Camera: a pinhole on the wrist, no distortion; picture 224 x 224 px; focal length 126.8 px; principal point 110.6 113.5 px. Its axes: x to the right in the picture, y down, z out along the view. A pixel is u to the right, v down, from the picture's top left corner.
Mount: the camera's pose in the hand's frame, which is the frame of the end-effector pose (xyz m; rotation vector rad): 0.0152 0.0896 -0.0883 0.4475 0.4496 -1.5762
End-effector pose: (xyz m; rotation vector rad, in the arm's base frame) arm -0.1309 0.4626 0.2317 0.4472 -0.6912 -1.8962
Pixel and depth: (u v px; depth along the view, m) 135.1 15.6 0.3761
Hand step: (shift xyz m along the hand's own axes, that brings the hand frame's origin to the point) -0.2834 -0.1597 0.1941
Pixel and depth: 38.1 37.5 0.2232
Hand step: -0.1150 0.0834 0.1706
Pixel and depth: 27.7 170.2 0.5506
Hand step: 0.2717 0.0842 0.5656
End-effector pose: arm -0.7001 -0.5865 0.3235 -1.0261 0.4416 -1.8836
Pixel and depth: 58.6 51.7 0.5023
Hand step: -0.2257 0.0046 0.4497
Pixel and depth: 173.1 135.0 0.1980
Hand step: 0.0413 -0.1007 0.0255
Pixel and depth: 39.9 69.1 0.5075
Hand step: -0.1549 0.0633 0.4944
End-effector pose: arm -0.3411 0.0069 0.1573 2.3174 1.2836 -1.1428
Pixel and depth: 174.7 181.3 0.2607
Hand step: 0.1444 -0.1684 0.0583
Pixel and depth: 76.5 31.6 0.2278
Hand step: -0.1317 0.0258 0.1390
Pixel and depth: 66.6 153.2 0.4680
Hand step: 0.1634 -0.0327 0.3912
